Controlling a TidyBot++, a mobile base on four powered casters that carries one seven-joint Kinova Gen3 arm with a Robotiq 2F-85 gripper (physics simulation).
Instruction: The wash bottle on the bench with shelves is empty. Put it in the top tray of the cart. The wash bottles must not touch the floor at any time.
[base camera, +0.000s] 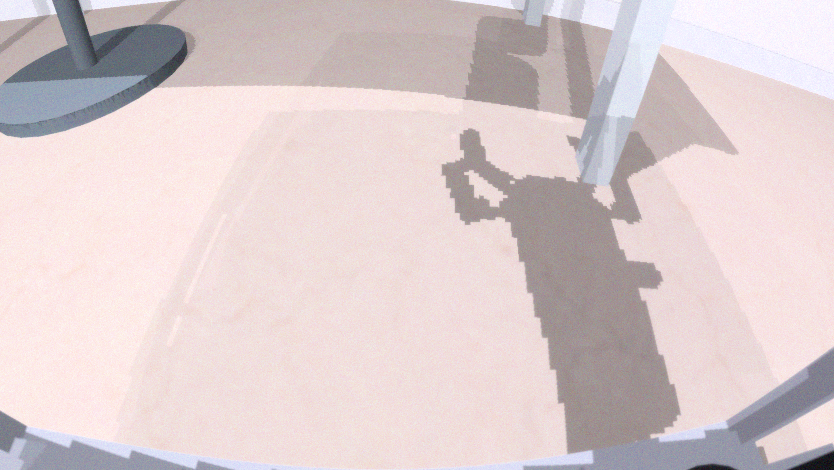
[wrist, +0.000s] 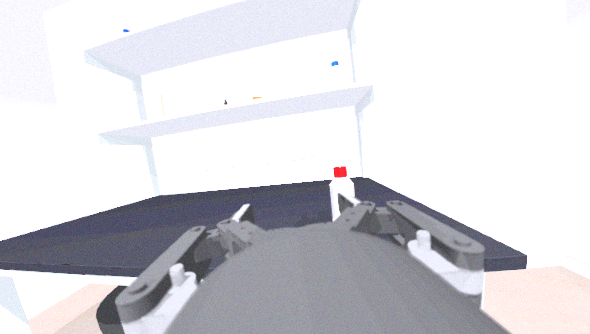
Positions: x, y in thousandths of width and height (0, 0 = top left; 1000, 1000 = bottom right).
Scene:
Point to my gripper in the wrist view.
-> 503, 621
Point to a bench with shelves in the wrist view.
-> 196, 738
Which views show the white wash bottle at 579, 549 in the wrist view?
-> The wrist view only.

